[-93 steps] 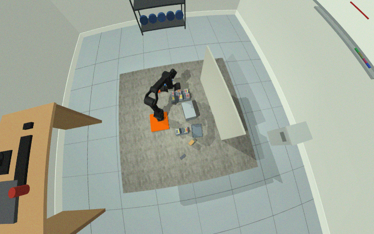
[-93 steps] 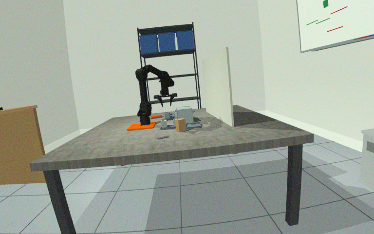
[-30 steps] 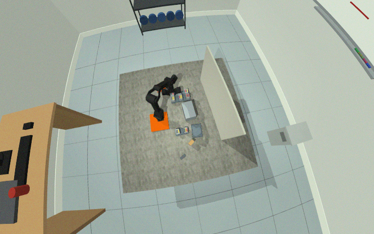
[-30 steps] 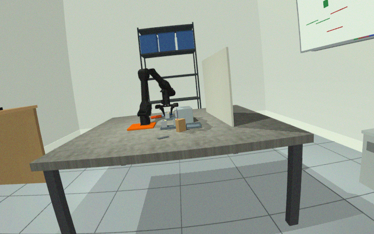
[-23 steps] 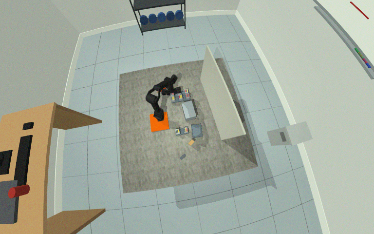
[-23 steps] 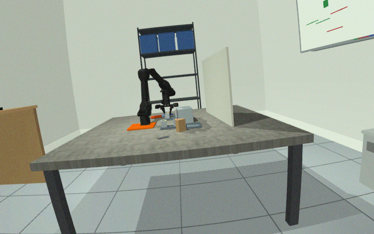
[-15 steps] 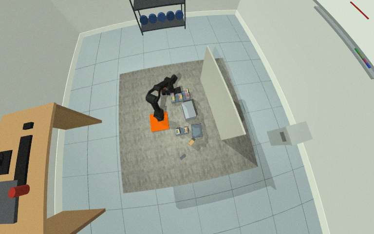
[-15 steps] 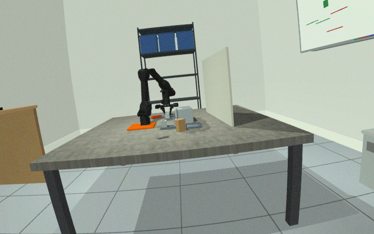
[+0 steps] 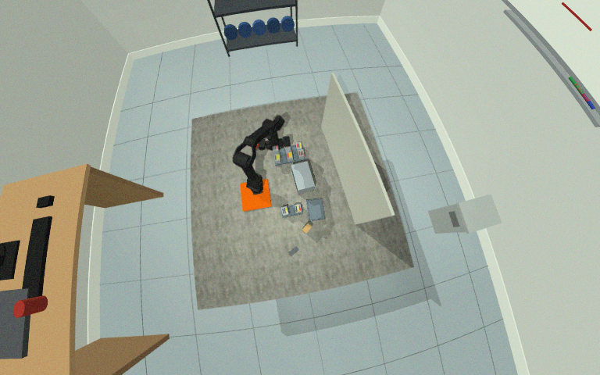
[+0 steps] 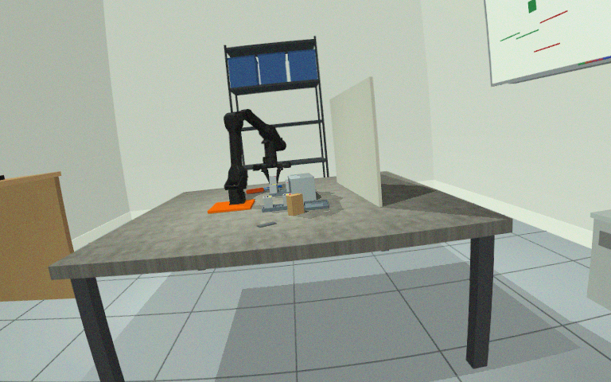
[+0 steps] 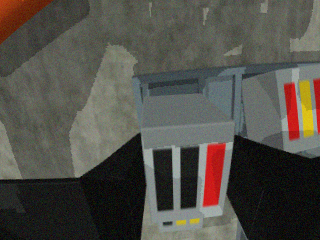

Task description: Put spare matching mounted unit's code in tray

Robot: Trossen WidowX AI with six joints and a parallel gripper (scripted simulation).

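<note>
My gripper tip is now 42 cm to the left of the tray, 16 cm short of it and 5 cm above it. The rest, counted from my gripper tip: mounted unit 22 cm to the right, 12 cm ahead; blue pen 16 cm to the left, 4 cm below, 2 cm behind; grey spare 2 cm above.
</note>
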